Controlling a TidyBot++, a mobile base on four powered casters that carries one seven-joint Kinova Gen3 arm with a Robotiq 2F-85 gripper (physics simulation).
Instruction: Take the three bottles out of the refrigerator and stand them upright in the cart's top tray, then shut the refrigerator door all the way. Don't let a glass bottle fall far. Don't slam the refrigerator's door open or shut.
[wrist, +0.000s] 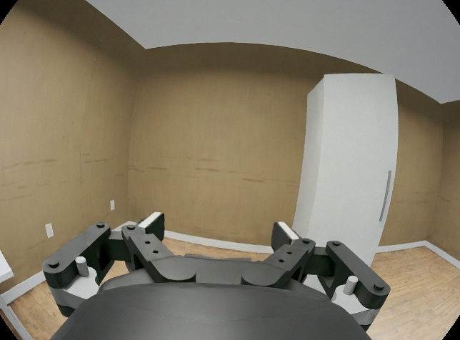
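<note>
The refrigerator (355, 150) is a tall white cabinet at the right of the wrist view, standing near the far wall. Its door appears shut, with a long grey vertical handle (385, 196) near its right edge. My gripper (218, 230) is open and empty, with its two fingers wide apart in the lower part of the view, and the refrigerator is well beyond it to the right. The three bottles and the cart do not show in this view.
Brown walls (215, 135) meet in a corner at the left and another at the far right. A white baseboard (225, 244) runs along the wood floor (415, 280). The edge of a white table (4, 267) shows at the far left.
</note>
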